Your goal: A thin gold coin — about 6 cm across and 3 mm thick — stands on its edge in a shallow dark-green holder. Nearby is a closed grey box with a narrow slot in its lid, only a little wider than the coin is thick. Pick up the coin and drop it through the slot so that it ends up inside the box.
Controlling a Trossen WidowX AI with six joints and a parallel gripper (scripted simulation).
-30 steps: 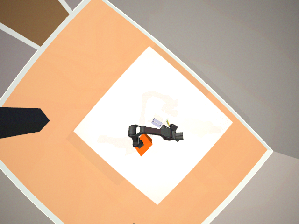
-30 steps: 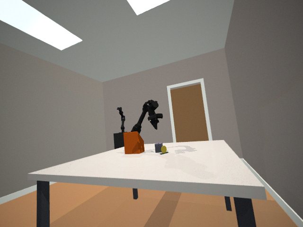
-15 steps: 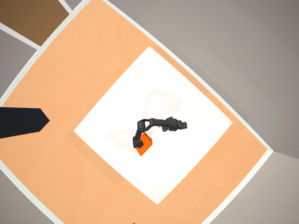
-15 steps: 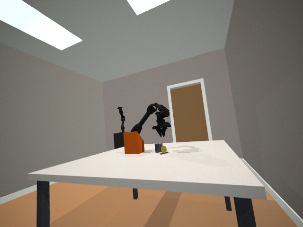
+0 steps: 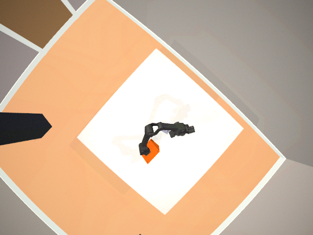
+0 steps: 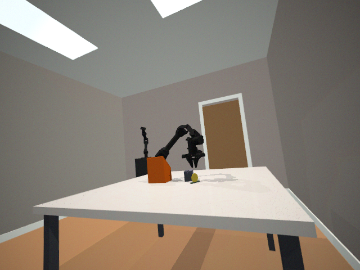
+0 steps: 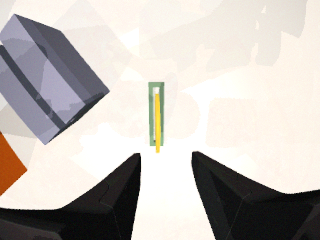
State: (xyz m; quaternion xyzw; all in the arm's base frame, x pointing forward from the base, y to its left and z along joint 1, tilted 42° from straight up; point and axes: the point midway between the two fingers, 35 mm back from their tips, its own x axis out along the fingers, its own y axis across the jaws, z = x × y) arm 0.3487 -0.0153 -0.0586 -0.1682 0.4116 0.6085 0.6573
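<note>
My gripper tip is now 70 mm above the gold coin.
</note>
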